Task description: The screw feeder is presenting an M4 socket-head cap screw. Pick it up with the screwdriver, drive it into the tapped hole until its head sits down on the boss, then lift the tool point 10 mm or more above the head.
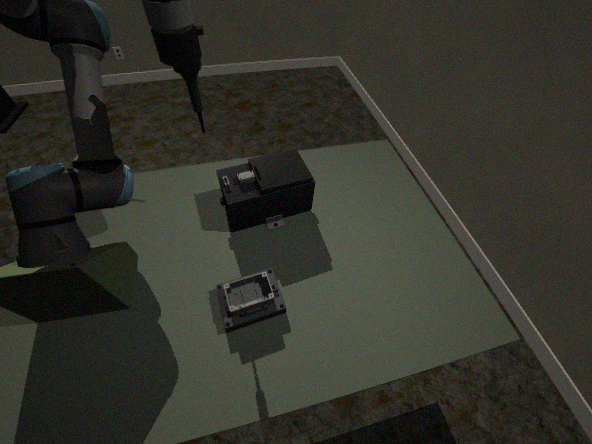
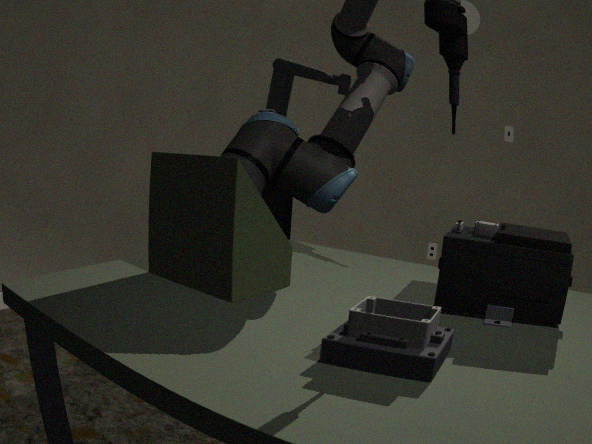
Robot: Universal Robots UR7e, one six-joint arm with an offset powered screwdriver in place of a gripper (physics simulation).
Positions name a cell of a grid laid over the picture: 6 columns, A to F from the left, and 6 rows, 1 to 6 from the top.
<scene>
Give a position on a black screw feeder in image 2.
At E4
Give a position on a dark fixture plate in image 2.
E5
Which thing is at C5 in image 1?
A dark fixture plate.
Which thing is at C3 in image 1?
A black screw feeder.
</scene>
